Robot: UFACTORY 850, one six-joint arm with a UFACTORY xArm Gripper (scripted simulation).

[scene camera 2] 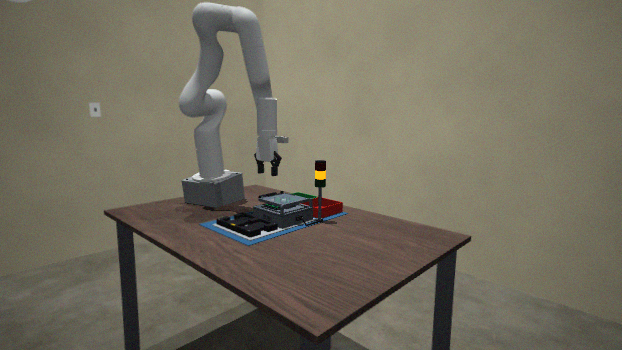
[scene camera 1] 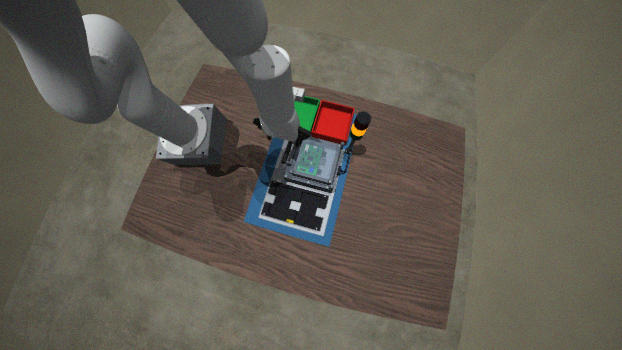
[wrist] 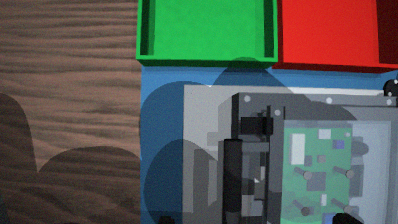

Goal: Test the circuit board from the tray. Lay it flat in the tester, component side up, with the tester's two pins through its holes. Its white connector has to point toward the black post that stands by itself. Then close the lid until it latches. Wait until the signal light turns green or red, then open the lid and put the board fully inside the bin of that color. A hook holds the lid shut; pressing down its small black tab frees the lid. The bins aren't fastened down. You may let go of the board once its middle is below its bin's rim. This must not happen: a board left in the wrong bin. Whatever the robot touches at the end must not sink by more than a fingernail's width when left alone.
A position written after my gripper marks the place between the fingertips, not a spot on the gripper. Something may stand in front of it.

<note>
I see my gripper (scene camera 1: 284, 139), a red bin (scene camera 1: 333, 119) and a see-through lid (scene camera 1: 316, 159).
My gripper also shows in scene camera 2 (scene camera 2: 267, 174). The see-through lid also shows in the wrist view (wrist: 319, 157).
</note>
